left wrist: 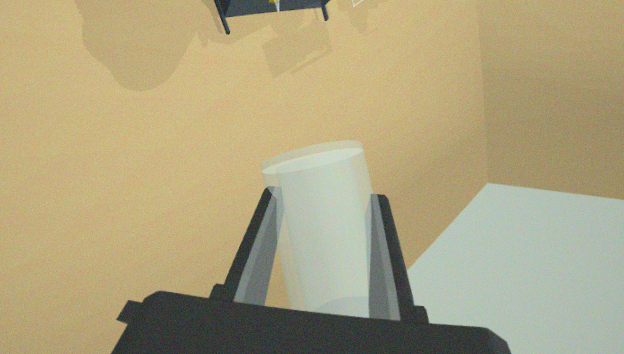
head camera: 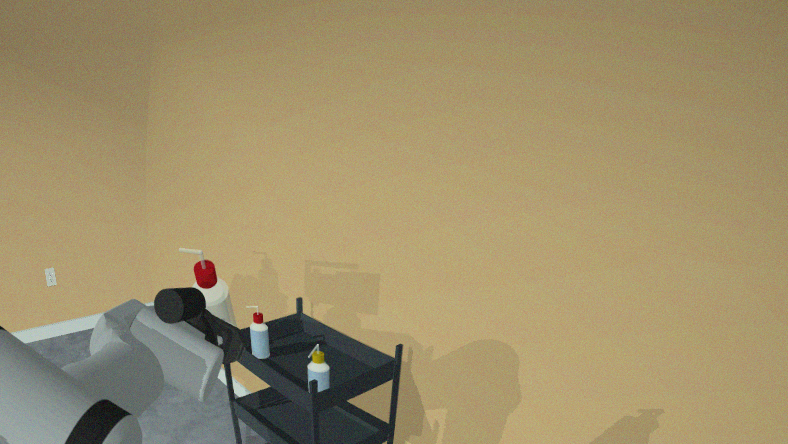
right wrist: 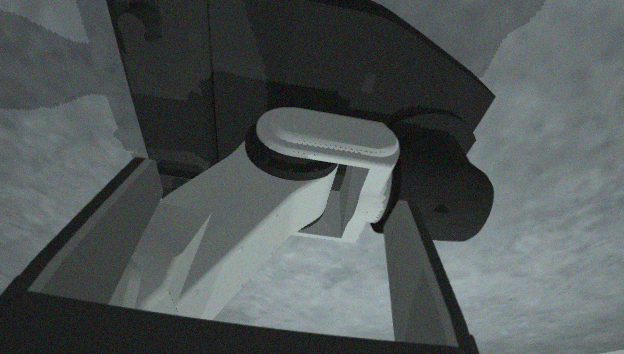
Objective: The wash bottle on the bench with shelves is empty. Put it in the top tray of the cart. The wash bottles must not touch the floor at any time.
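Frame: origin at the robot's base, x ahead, y left, z up, level; metres.
Seen in the pictures: left gripper, between the fingertips: (left wrist: 324,201); right gripper, between the fingertips: (right wrist: 278,195).
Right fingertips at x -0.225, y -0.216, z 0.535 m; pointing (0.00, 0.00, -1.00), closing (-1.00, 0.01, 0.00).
Offsets run from my right fingertips to a thing's top centre. "spot": to the spot under its first point. Level surfaces: height alone.
The empty wash bottle (head camera: 217,300) (left wrist: 325,230), whitish and see-through with a red cap and bent spout, is roughly upright, leaning slightly in the head view. My left gripper (head camera: 228,337) (left wrist: 324,201) is shut on its body; the bottle's base extends past the fingertips in the left wrist view. In the head view it appears left of the dark cart (head camera: 395,375), overlapping the left corner of its top tray @[spot: dx +1.361, dy +0.224, dz +0.158 m] (head camera: 363,384); the distance is unclear. The cart also shows at the top edge of the left wrist view. My right gripper (right wrist: 278,195) is open and empty, away from the bottle.
A red-capped bottle @[dx +1.533, dy +0.563, dz +0.302 m] (head camera: 259,340) with blue contents stands at the top tray's left side; a yellow-capped one @[dx +1.313, dy +0.351, dz +0.302 m] (head camera: 318,376) stands near its front corner post. A tan wall (head camera: 496,193) is behind the cart. Grey floor @[dz -0.534 m] (head camera: 176,419) shows below my left arm. My base (right wrist: 175,60) shows in the right wrist view.
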